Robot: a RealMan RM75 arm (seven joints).
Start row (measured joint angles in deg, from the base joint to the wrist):
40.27, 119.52, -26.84, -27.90, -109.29, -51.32, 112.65
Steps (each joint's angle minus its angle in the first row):
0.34, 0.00, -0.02, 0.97, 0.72, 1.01, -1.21
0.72, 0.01, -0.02, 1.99, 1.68, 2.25, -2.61
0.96, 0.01, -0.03, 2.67, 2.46, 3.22, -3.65
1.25, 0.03, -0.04, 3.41, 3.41, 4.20, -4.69
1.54, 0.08, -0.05, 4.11, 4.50, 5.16, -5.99
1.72, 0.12, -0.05, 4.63, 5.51, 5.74, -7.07
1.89, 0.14, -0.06, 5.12, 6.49, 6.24, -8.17
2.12, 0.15, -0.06, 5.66, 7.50, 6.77, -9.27
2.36, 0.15, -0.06, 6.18, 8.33, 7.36, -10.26
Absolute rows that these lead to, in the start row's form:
40.61, 119.52, -26.86, -26.93, -108.57, -50.31, 111.44
40.99, 119.53, -26.86, -25.91, -107.61, -49.07, 110.04
41.23, 119.53, -26.87, -25.23, -106.83, -48.10, 109.00
41.52, 119.55, -26.88, -24.49, -105.88, -47.12, 107.96
41.81, 119.60, -26.89, -23.79, -104.79, -46.16, 106.66
41.99, 119.64, -26.89, -23.27, -103.78, -45.58, 105.58
42.16, 119.66, -26.90, -22.78, -102.80, -45.08, 104.48
42.39, 119.67, -26.90, -22.24, -101.79, -44.55, 103.38
42.63, 119.67, -26.90, -21.72, -100.96, -43.96, 102.39

